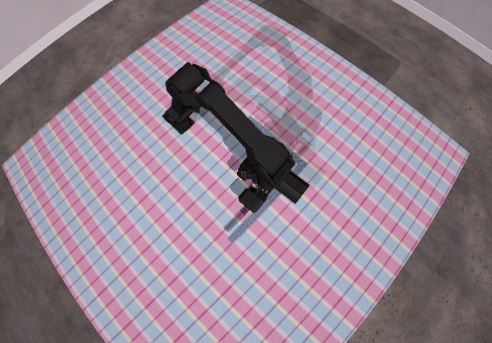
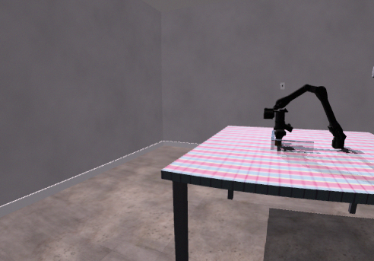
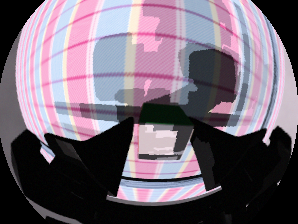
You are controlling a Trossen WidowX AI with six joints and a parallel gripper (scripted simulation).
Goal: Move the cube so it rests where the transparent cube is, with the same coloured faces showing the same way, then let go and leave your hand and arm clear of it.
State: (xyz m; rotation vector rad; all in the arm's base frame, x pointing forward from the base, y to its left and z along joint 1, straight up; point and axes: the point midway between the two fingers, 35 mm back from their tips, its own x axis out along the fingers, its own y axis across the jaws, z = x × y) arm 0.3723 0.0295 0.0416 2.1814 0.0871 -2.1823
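My gripper is now 1 cm short of the transparent cube and 2 cm above it.
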